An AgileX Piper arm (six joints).
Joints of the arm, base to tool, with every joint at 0 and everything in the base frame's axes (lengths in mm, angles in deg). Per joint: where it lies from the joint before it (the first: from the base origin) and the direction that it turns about. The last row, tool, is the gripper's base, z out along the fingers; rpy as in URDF.
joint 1: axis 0 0 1 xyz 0 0 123
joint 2: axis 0 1 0 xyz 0 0 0
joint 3: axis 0 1 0 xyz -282.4 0 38.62
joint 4: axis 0.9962 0 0.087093 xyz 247.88 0 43.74
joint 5: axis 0 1 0 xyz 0 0 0
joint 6: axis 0.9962 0 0.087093 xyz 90.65 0 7.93
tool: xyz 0 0 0 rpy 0 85 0
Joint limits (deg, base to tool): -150..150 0..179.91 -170..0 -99.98..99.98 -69.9..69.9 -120..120
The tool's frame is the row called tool.
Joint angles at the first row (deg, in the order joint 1, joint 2, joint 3, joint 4, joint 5, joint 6):
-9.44, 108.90, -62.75, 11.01, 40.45, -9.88
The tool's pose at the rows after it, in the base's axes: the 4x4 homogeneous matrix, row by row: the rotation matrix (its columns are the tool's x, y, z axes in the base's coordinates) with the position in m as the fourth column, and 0 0 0 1 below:
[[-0.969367 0.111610 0.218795 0.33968], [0.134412 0.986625 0.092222 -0.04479], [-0.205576 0.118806 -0.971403 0.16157], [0 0 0 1]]
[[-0.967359 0.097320 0.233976 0.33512], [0.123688 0.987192 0.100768 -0.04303], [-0.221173 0.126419 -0.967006 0.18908], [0 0 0 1]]
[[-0.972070 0.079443 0.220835 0.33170], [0.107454 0.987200 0.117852 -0.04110], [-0.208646 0.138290 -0.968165 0.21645], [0 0 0 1]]
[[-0.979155 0.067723 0.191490 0.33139], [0.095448 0.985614 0.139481 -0.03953], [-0.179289 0.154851 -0.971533 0.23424], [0 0 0 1]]
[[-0.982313 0.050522 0.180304 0.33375], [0.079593 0.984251 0.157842 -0.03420], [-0.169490 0.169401 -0.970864 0.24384], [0 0 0 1]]
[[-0.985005 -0.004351 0.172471 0.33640], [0.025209 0.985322 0.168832 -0.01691], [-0.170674 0.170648 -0.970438 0.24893], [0 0 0 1]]
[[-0.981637 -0.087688 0.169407 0.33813], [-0.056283 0.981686 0.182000 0.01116], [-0.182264 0.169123 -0.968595 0.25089], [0 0 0 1]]
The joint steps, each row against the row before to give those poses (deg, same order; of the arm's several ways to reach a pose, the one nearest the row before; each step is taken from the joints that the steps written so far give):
0.00, -3.58, -0.07, 0.06, 0.91, 0.00
0.00, -3.81, -1.52, 0.00, 4.51, 0.00
0.00, -2.70, -3.13, 0.00, 6.72, 0.00
0.00, -0.74, -3.36, 0.35, 5.99, 0.00
0.74, 0.00, -2.26, 0.62, 2.95, 0.00
2.95, 0.00, -1.19, -0.01, 1.15, 0.00
4.79, 0.00, -0.42, 0.00, -0.26, 0.00

